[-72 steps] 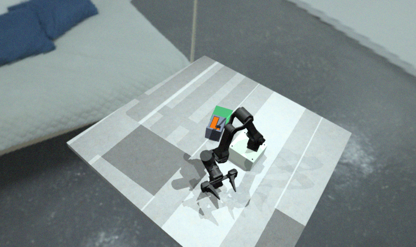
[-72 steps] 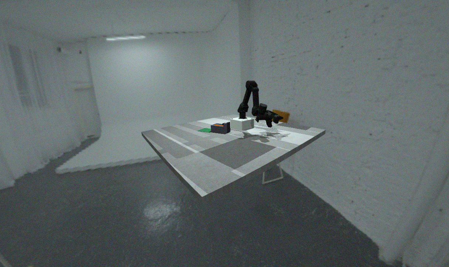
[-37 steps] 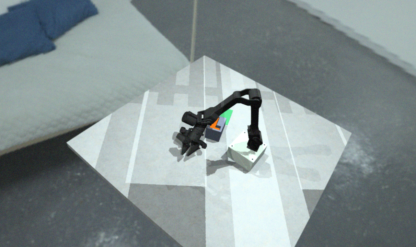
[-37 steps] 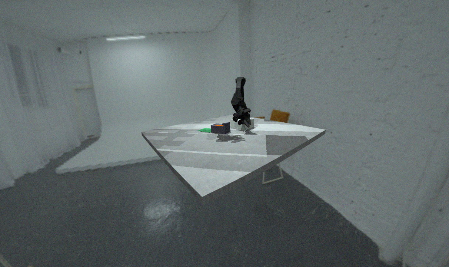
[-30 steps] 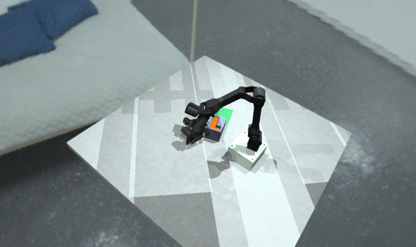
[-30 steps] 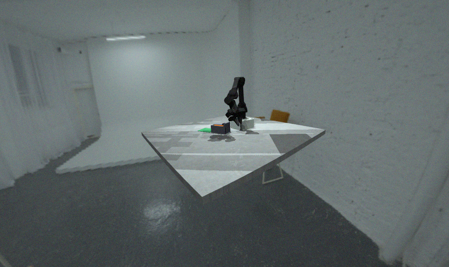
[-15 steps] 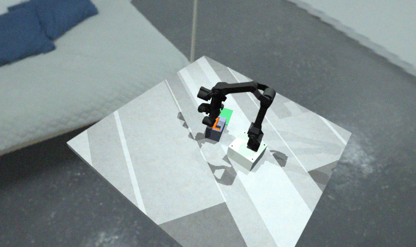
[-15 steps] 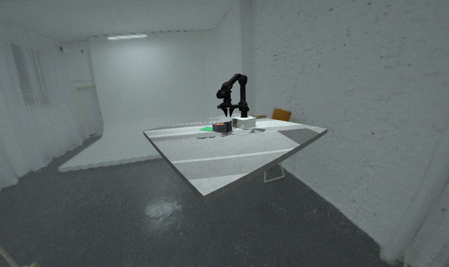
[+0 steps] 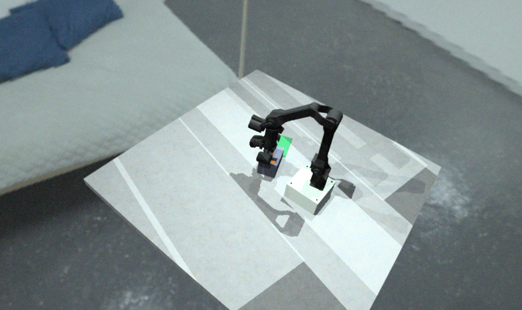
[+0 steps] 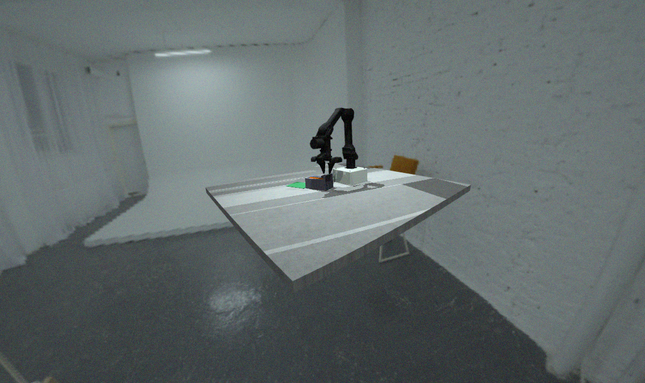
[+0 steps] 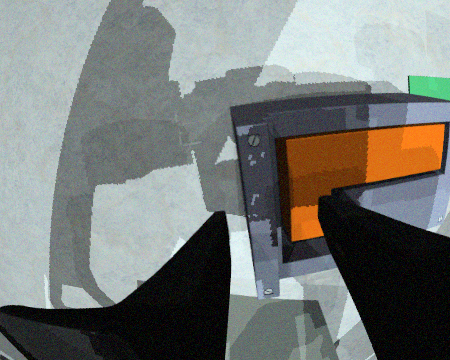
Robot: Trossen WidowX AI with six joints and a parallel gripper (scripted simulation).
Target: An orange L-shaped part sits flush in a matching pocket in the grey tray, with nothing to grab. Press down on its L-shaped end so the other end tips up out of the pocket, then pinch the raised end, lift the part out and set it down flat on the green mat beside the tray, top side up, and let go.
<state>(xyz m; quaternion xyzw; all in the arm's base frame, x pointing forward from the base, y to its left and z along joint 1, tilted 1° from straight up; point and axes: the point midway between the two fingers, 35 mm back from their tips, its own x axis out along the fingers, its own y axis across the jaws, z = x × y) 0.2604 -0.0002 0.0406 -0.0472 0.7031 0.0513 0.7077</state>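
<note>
Right now the orange L-shaped part is 50 mm to the right of my gripper tip and 50 mm below it. From my gripper tip the other things lie so: green mat: 20 mm ahead, 220 mm to the right, 110 mm below.
</note>
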